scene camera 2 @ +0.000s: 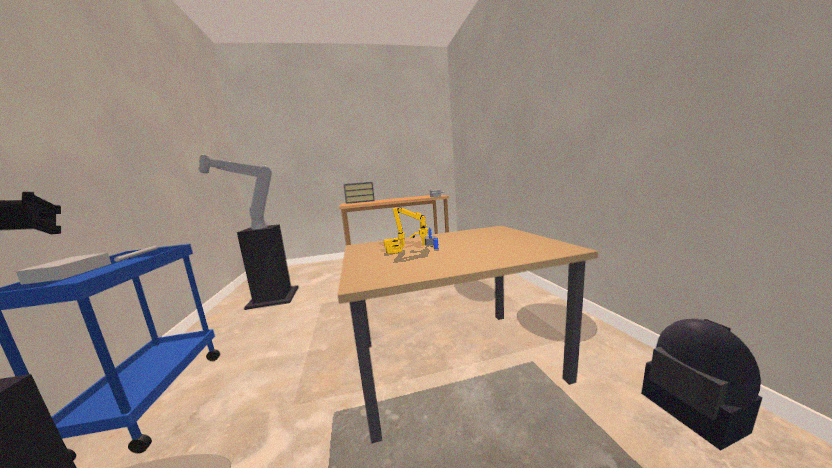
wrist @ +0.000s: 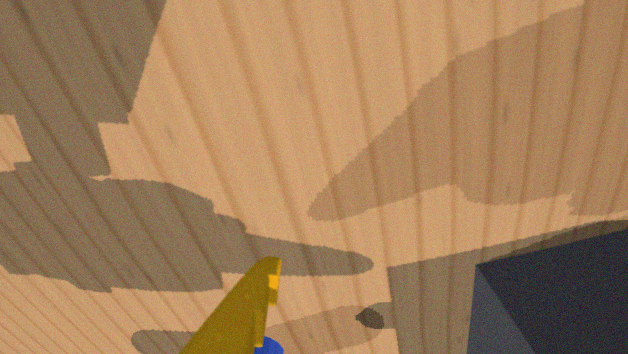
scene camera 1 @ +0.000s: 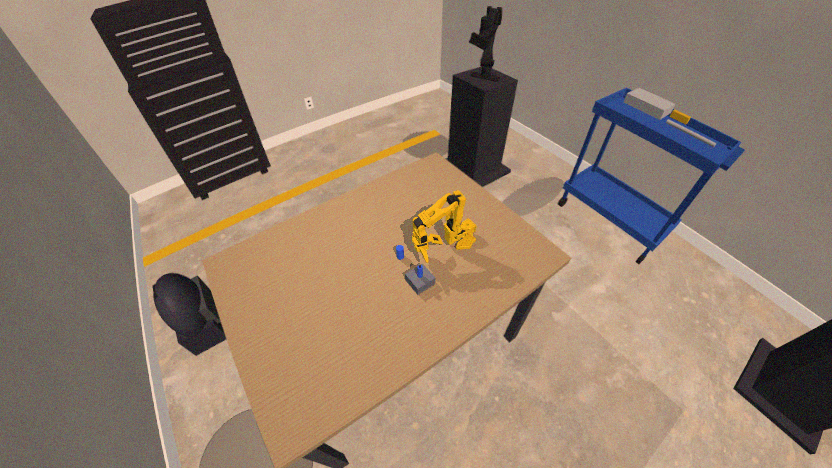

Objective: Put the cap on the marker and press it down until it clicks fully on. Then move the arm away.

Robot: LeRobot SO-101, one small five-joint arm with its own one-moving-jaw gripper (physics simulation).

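Places are measured from the arm's base along level axes (x ahead, y left, z up), in centimetres.
Pixels of known places: hand at its tool point: [scene camera 2: 423, 245] [wrist: 279, 275] [scene camera 1: 419, 251]; arm's base at its link origin: [scene camera 2: 397, 250] [scene camera 1: 456, 241].
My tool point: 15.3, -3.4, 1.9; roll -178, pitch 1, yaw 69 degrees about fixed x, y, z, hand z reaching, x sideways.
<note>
For each thing: its middle in the pictures, then the offset to it from my tool point, as dx, dy, dz. Level surfaces: height alone.
- blue cap at the middle of its body: [scene camera 1: 400, 252] [scene camera 2: 435, 243] +6.4, -3.5, +0.7
- blue marker at the middle of its body: [scene camera 1: 420, 270] [scene camera 2: 429, 232] +7.1, +9.9, +5.2
- grey block at the middle of its body: [wrist: 590, 349] [scene camera 1: 420, 278] [scene camera 2: 430, 240] +7.1, +9.9, +0.0
- wooden table at its surface level: dz -2.0
The blue cap [scene camera 1: 399, 252] [scene camera 2: 435, 243] stands upright on the table, apart from the block and from my gripper. The blue marker [scene camera 1: 419, 271] [scene camera 2: 429, 232] stands upright in a grey block [scene camera 1: 421, 282] [wrist: 565, 300]. My yellow gripper [scene camera 1: 431, 250] [scene camera 2: 417, 238] is fully open and empty, above the table between the arm's base and the cap and block. In the wrist view one notched jaw [wrist: 240, 315] shows; the moving jaw is out of the picture. A blue edge, likely the cap [wrist: 270, 346], shows beside that jaw at the bottom, mostly hidden.
The arm's yellow base [scene camera 1: 463, 235] [scene camera 2: 393, 245] stands on the wooden table [scene camera 1: 325, 325] [scene camera 2: 494, 256]. A blue cart [scene camera 1: 622, 206] [scene camera 2: 148, 372], a black pedestal [scene camera 1: 480, 128] and a black cabinet [scene camera 1: 174, 87] stand on the floor around it.
</note>
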